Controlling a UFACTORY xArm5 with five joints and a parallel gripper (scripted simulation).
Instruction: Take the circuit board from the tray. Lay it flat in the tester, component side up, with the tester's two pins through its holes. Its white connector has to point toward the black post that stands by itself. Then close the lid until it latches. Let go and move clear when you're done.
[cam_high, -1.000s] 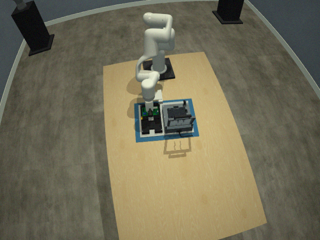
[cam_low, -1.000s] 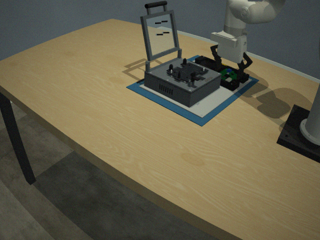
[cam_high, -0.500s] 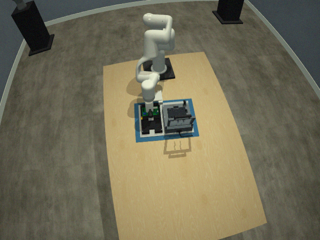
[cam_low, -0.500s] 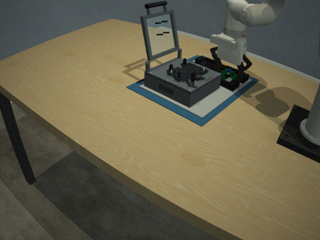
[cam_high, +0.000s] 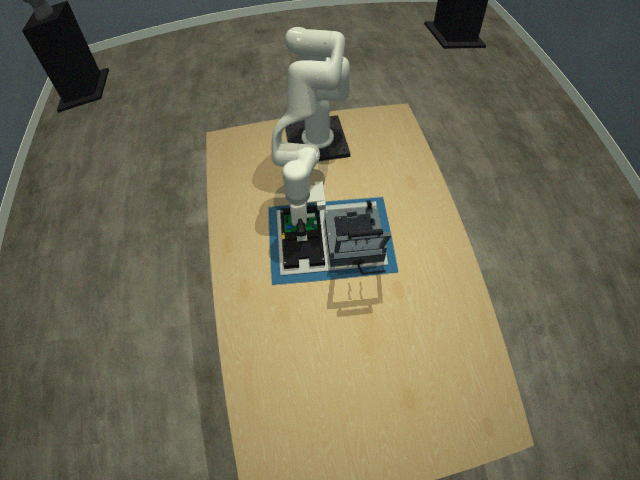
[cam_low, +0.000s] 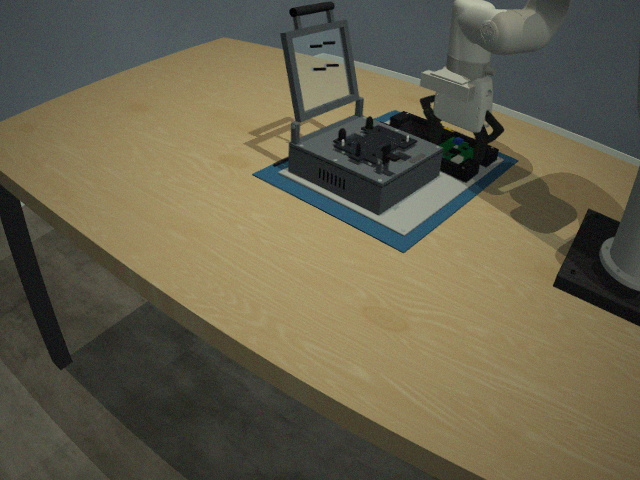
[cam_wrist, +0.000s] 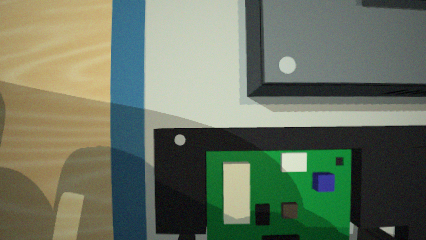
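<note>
The green circuit board is right at my hand. The rest, counted from my hand: black nest 90 mm ahead, 170 mm to the left, 50 mm above; clear lid 200 mm ahead, 150 mm to the left, 160 mm above.
</note>
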